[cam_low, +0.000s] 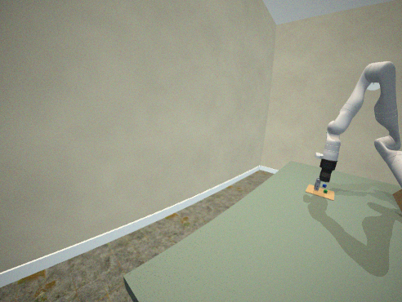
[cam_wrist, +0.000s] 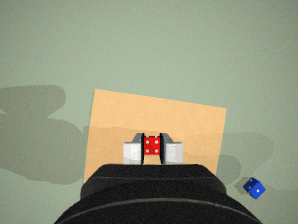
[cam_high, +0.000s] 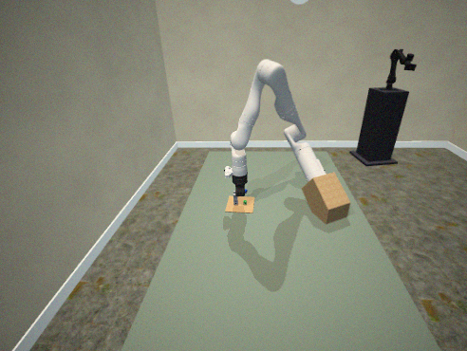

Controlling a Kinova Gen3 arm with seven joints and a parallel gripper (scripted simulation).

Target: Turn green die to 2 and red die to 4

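Now: hand 1 cm above the red die. The rest, counted from my hand: tan mat (3 cm below, 2 cm behind); then blue die (11 cm to the right, 6 cm behind, 2 cm below); then green die (5 cm behind, 2 cm below).
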